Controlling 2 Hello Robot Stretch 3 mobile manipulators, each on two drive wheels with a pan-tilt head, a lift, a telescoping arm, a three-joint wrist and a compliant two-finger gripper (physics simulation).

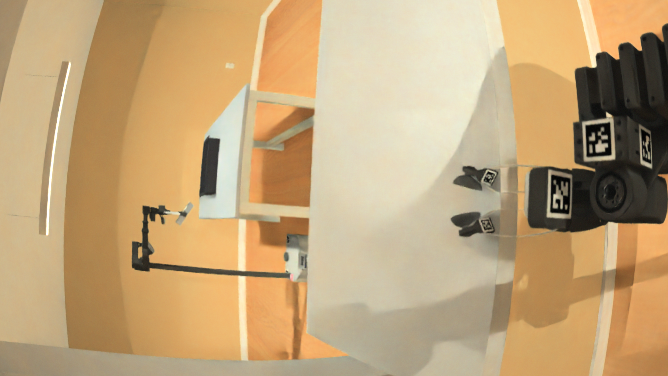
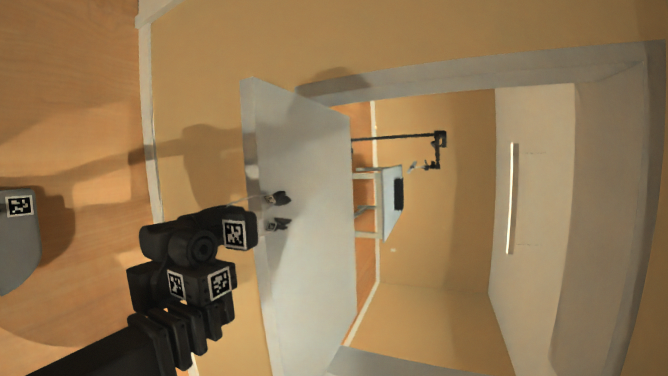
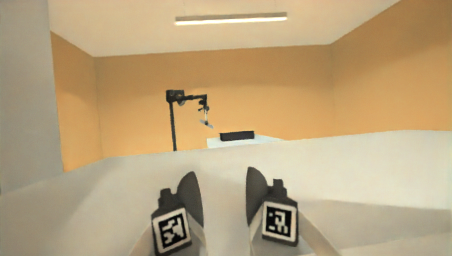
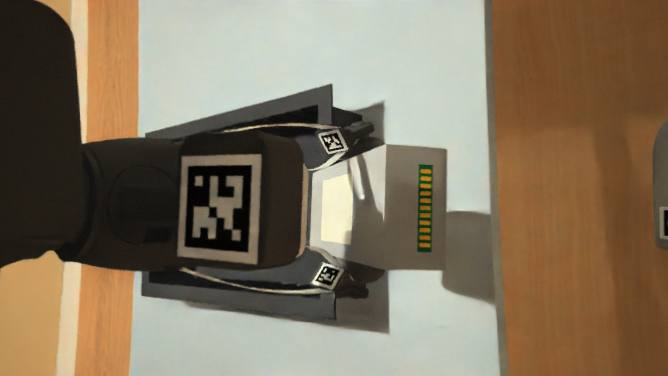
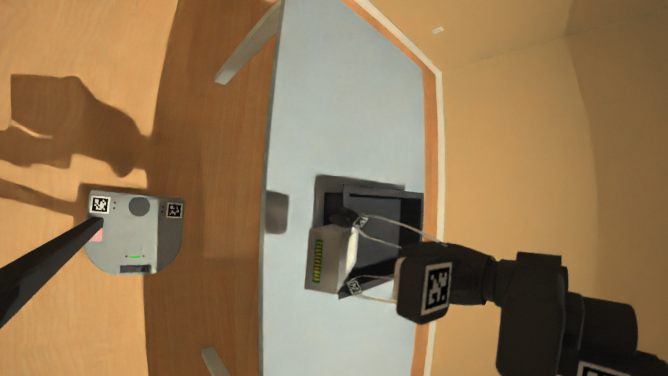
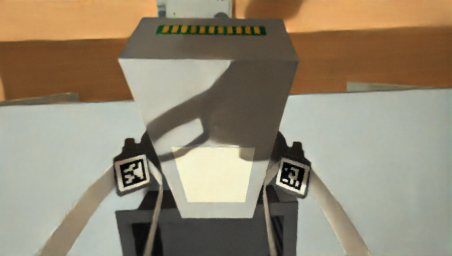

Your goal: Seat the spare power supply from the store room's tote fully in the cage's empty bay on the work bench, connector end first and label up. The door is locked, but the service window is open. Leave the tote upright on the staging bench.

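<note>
r1's gripper (image 1: pixel 459 200) (image 2: pixel 286 210) (image 3: pixel 224 186) is open with nothing between its fingers, over the near part of the pale window ledge (image 1: pixel 390 125) (image 2: pixel 310 165) (image 3: pixel 360 170). r2's gripper (image 4: pixel 367 211) (image 5: pixel 344 255) (image 6: pixel 214 145) is shut on the grey power supply (image 4: pixel 400 235) (image 5: pixel 330 235) (image 6: pixel 250 95), gripping its sides above the dark tote (image 4: pixel 250 301) (image 5: pixel 385 191) (image 6: pixel 125 220). The cream label faces up. The green-and-gold connector end points away from r2's wrist. The tote stands upright on the staging bench (image 4: pixel 425 60) (image 5: pixel 350 100) (image 6: pixel 50 150), partly hidden. The cage does not show.
Through the service window, r1 sees the staging bench (image 1: pixel 230 145) (image 2: pixel 389 200) (image 3: pixel 267 141) and r2's mast (image 1: pixel 215 271) (image 2: pixel 395 136) (image 3: pixel 173 125). r2's base (image 5: pixel 132 232) stands on the floor beside the bench. The window's frame (image 2: pixel 450 72) borders the opening.
</note>
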